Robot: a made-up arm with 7 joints. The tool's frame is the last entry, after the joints.
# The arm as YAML. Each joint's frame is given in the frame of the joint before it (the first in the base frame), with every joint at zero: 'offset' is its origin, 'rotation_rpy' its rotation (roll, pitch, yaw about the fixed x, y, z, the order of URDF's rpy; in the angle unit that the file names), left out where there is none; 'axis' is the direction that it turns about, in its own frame. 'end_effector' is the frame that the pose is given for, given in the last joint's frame.
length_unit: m
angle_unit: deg
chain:
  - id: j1
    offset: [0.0, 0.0, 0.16]
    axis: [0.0, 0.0, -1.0]
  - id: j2
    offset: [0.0, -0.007, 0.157]
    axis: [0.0, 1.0, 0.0]
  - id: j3
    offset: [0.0, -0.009, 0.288]
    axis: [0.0, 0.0, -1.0]
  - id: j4
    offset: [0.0, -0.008, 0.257]
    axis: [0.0, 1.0, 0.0]
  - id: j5
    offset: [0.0, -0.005, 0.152]
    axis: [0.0, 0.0, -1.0]
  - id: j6
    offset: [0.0, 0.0, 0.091]
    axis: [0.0, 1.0, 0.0]
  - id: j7
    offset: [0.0, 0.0, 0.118]
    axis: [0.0, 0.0, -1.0]
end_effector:
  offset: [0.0, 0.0, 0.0]
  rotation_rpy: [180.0, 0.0, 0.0]
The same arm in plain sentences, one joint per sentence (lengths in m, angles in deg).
The arm has seven revolute joints in a row. What follows holds with every joint at zero, and every direction is one of the base frame's.
Joint 1 lies 0.1600 m along +z from the base frame's origin and rotates about -z.
Joint 2 lies 0.0070 m along -y and 0.1570 m along +z from joint 1 and rotates about +y.
Joint 3 lies 0.0090 m along -y and 0.2880 m along +z from joint 2 and rotates about -z.
Joint 4 lies 0.0080 m along -y and 0.2570 m along +z from joint 3 and rotates about +y.
Joint 5 lies 0.0050 m along -y and 0.1520 m along +z from joint 4 and rotates about -z.
Joint 6 lies 0.0910 m along +z from joint 5 and rotates about +y.
Joint 7 lies 0.1180 m along +z from joint 6 and rotates about -z.
The tool frame, which is the frame that the pose is given for, lies at the same point as joint 7; its axes are the base frame's turned by roll 180.00, pitch 0.00 and yaw 0.00 deg (as in URDF: about the fixed x, then y, then z).

